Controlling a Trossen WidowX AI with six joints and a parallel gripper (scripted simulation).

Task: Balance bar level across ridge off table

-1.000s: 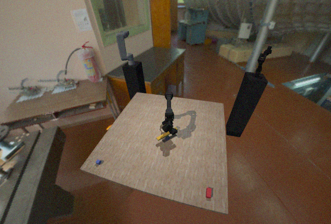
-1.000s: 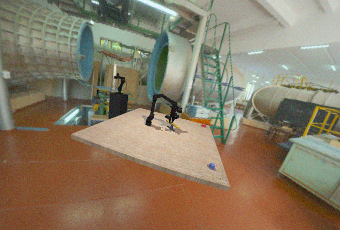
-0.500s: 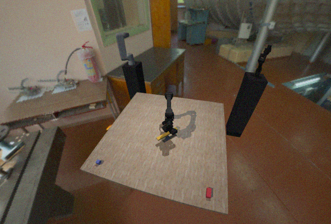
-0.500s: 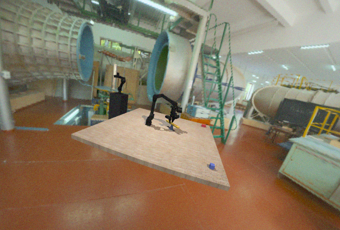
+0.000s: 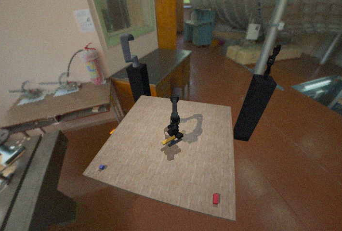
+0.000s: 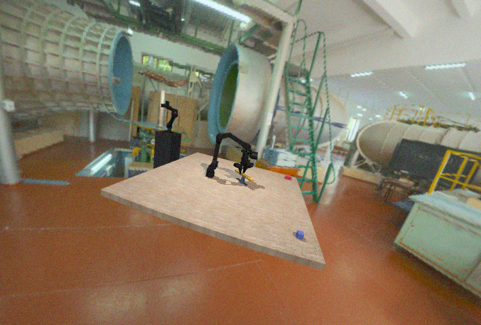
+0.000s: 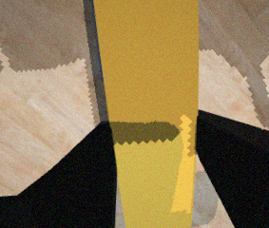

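My gripper tip is now 2 cm short of the yellow bar and 2 cm to the left of it. From my gripper tip the other things lie so: blue cube (47 cm ahead, 57 cm to the right, 6 cm below); then red block (47 cm ahead, 43 cm to the left, 6 cm below).
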